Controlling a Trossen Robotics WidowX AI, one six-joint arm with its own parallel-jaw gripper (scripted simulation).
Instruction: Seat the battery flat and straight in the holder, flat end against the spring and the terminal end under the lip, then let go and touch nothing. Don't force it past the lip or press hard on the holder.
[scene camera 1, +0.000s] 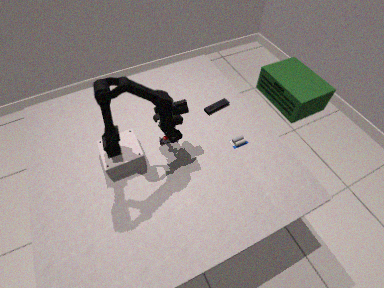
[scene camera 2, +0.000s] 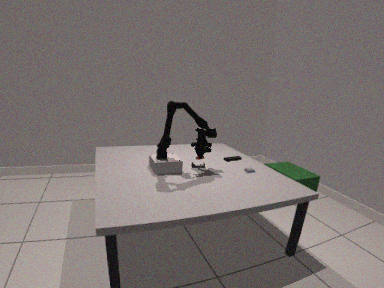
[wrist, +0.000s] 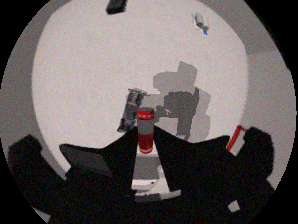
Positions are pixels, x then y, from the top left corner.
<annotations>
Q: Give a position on a battery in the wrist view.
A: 145, 116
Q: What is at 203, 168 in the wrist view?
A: My gripper.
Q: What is my gripper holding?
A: A battery.
</annotations>
